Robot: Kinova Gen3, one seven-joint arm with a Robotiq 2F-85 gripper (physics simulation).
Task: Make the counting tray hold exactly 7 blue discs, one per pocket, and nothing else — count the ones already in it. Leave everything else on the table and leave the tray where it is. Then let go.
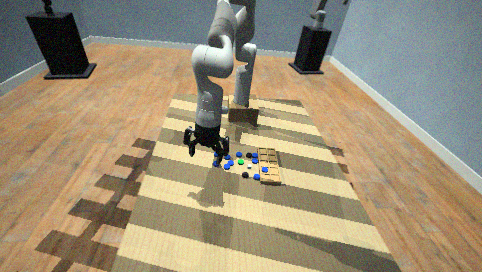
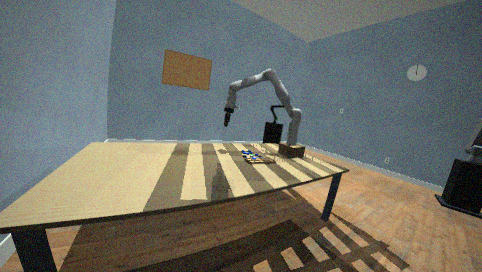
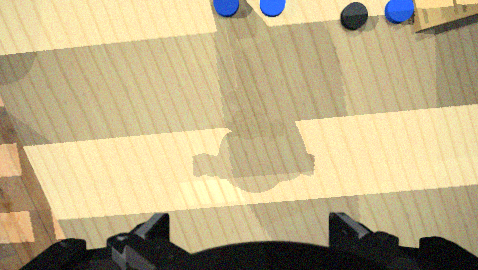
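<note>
The wooden counting tray (image 1: 270, 182) (image 3: 445, 21) lies on the table; one blue disc (image 1: 265, 170) shows in a near-left pocket. Several loose blue discs lie left of it, including one by its near corner (image 1: 256, 176) (image 3: 399, 10) and two farther left, one (image 1: 227, 167) (image 3: 272, 6) beside another (image 1: 216, 163) (image 3: 226, 5). A green disc (image 1: 241, 162), a white piece (image 1: 249, 166), a near black disc (image 1: 245, 175) (image 3: 354, 16) and a far black disc (image 1: 249, 155) lie among them. My gripper (image 1: 206, 156) (image 2: 226, 125) (image 3: 249, 231) is open and empty, high above the table, left of the tray; it may hide discs.
The arm's base block (image 1: 243, 116) (image 2: 292, 150) stands on the table (image 2: 115, 175) behind the tray. Striped shadows cross the table top. Black pedestals, one at the left (image 1: 57, 45) and one at the right (image 1: 313, 49), stand on the floor beyond the table.
</note>
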